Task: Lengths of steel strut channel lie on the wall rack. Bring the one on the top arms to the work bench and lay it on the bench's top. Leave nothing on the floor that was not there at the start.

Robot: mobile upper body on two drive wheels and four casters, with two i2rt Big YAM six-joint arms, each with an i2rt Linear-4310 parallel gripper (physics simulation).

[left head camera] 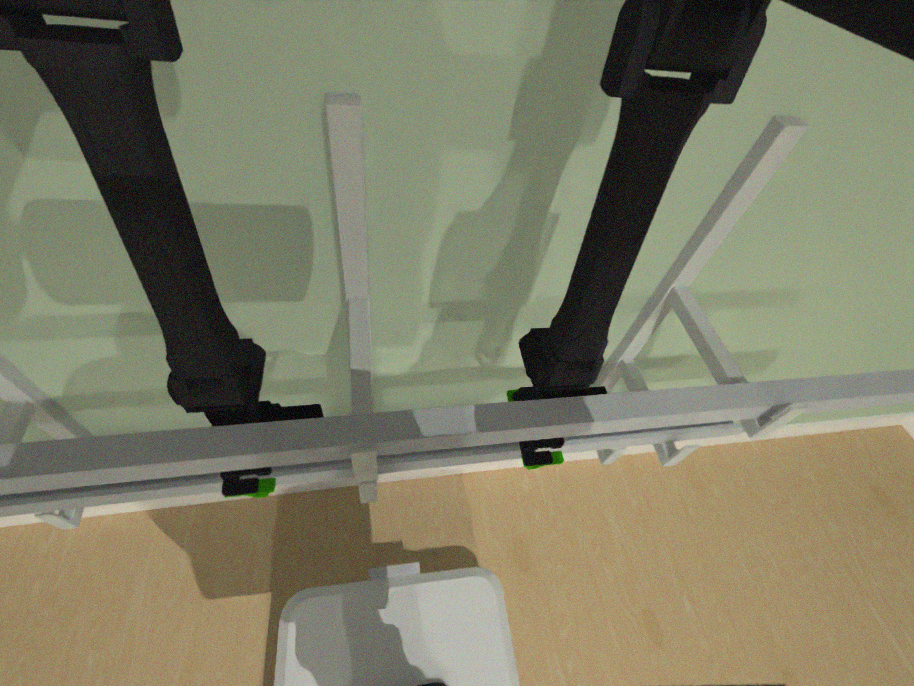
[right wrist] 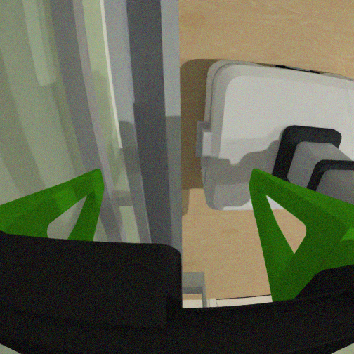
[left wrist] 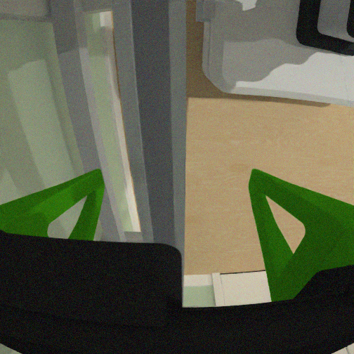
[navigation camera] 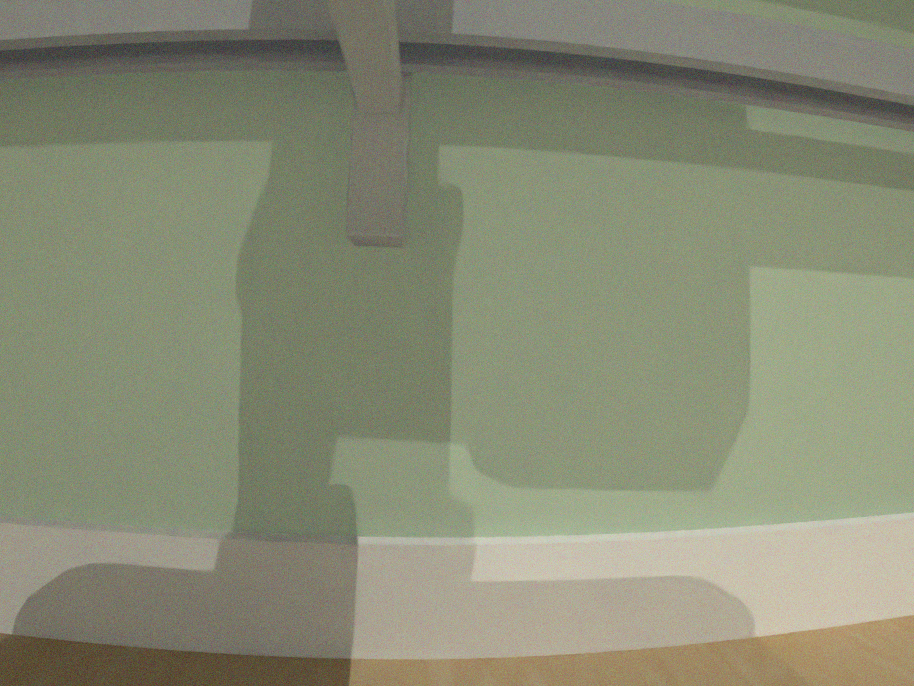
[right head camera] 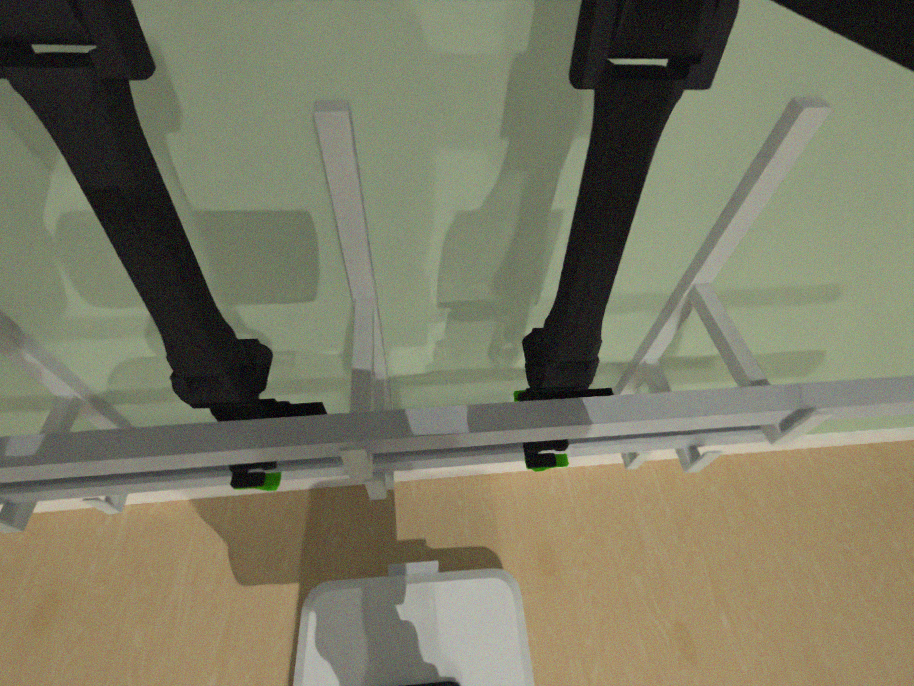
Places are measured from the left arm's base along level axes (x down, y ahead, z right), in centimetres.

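Where they show: left gripper, fingertip midpoint: (right head camera: 277,461); right gripper, fingertip midpoint: (left head camera: 524,442) (right head camera: 533,444).
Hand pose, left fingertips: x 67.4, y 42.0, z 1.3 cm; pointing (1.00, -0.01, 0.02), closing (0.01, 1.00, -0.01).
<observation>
Each offset is from my left fingertips to the top centre of the thing. "*": to the spot under its first point. Level surfaces: height alone.
The top strut channel @[* dz +28.4, dx -21.3, dy -4.7 cm] (left head camera: 457,419) (right head camera: 457,419) (left wrist: 172,125) (right wrist: 171,85) is a long grey bar crossing both head views. It lies along the wall rack (left head camera: 345,162) (right head camera: 339,155) (navigation camera: 378,184). My left gripper (left head camera: 258,450) (right head camera: 264,446) (left wrist: 176,177) is open; the strut passes between its green fingers in the picture. My right gripper (left head camera: 533,429) (right head camera: 534,429) (right wrist: 176,177) is open too, farther right along the same strut, with a finger on each side of it. How deep the fingers reach beside the strut is unclear. The work bench does not show.
A lower bar @[* dz +25.5, dx +2.7, dy +0.6 cm] (left head camera: 420,457) (right head camera: 435,457) runs close beneath the top strut. Slanted rack braces @[* dz +76.1, dx -17.2, dy +11.3 cm] (left head camera: 705,332) (right head camera: 727,332) stand at the right. The green wall (left head camera: 457,44) (navigation camera: 110,332) meets wooden floor @[dx +73.6 cm] (left head camera: 664,561). A pale rounded base (left head camera: 457,612) (right head camera: 479,627) (right wrist: 260,95) is below the rack.
</observation>
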